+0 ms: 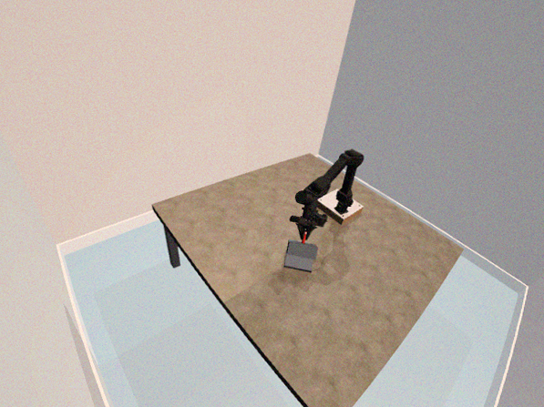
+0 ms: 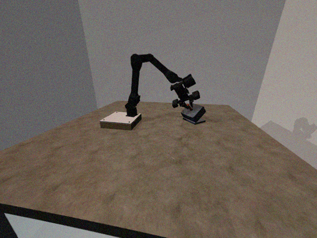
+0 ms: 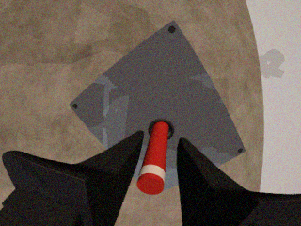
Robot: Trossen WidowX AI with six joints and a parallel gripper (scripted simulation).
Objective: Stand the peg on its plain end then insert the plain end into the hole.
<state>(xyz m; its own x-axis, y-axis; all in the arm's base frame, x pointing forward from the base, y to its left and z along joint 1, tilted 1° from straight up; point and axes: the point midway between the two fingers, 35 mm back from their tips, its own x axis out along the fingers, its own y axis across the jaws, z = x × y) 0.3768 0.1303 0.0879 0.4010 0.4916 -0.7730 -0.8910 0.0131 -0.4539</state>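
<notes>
My gripper tip is now 10 mm to the left of the red peg, 10 mm below it and 10 mm past it. Also, from my gripper tip: grey sloped panel: 40 mm below, 20 mm to the left, 20 mm ahead.
</notes>
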